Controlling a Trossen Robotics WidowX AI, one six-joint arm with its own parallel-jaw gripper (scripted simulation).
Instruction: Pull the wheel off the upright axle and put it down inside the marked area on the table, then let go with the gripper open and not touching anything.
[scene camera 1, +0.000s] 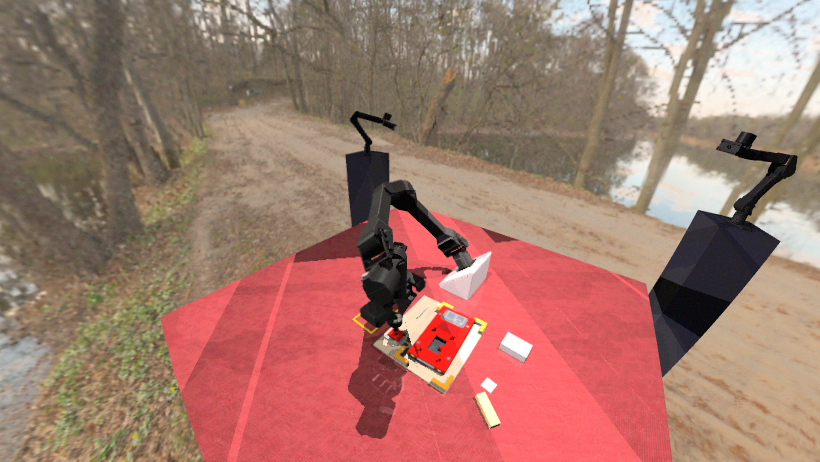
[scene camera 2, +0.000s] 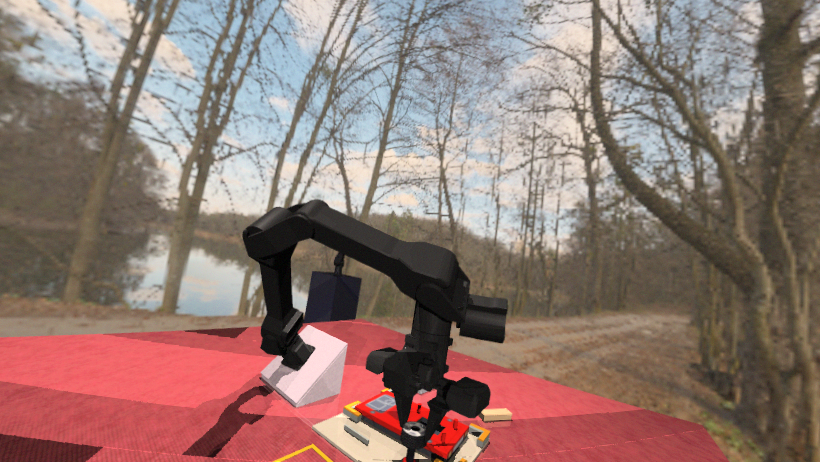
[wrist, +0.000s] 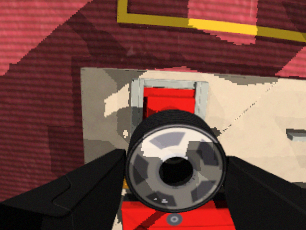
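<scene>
A wheel is held in my gripper. Both the wrist view and scene camera 1 show that gripper of mine.
</scene>
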